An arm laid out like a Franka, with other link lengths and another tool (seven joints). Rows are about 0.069 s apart.
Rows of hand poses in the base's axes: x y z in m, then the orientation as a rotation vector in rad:
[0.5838, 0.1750, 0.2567, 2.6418, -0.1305, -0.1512]
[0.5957, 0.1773, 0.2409, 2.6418, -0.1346, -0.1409]
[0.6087, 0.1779, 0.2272, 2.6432, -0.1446, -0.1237]
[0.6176, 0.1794, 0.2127, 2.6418, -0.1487, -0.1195]
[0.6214, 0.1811, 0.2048, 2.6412, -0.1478, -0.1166]
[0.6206, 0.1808, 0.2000, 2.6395, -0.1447, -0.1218]
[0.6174, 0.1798, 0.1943, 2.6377, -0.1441, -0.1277]
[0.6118, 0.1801, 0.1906, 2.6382, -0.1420, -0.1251]
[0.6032, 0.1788, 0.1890, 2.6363, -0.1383, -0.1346]
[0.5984, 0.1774, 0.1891, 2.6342, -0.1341, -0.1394]
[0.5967, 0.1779, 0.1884, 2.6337, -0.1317, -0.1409]
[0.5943, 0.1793, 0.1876, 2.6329, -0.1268, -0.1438]
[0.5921, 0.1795, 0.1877, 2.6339, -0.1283, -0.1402]
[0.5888, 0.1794, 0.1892, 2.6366, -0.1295, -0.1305]
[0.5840, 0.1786, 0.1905, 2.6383, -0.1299, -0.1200]
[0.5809, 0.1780, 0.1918, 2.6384, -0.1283, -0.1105]
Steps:
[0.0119, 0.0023, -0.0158, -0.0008, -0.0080, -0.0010]
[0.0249, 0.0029, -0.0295, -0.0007, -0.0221, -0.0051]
[0.0338, 0.0044, -0.0440, -0.0024, -0.0257, -0.0072]
[0.0376, 0.0061, -0.0519, -0.0032, -0.0275, -0.0060]
[0.0368, 0.0058, -0.0567, -0.0045, -0.0232, -0.0048]
[0.0336, 0.0048, -0.0624, -0.0059, -0.0187, -0.0054]
[0.0280, 0.0051, -0.0661, -0.0056, -0.0202, -0.0034]
[0.0194, 0.0038, -0.0677, -0.0068, -0.0127, -0.0025]
[0.0146, 0.0024, -0.0676, -0.0085, -0.0084, -0.0003]
[0.0129, 0.0029, -0.0683, -0.0089, -0.0068, 0.0011]
[0.0105, 0.0043, -0.0691, -0.0095, -0.0038, 0.0041]
[0.0083, 0.0045, -0.0690, -0.0087, -0.0067, 0.0037]
[0.0050, 0.0044, -0.0675, -0.0068, -0.0140, 0.0045]
[0.0002, 0.0036, -0.0662, -0.0059, -0.0217, 0.0061]
[-0.0029, 0.0030, -0.0649, -0.0065, -0.0281, 0.0090]

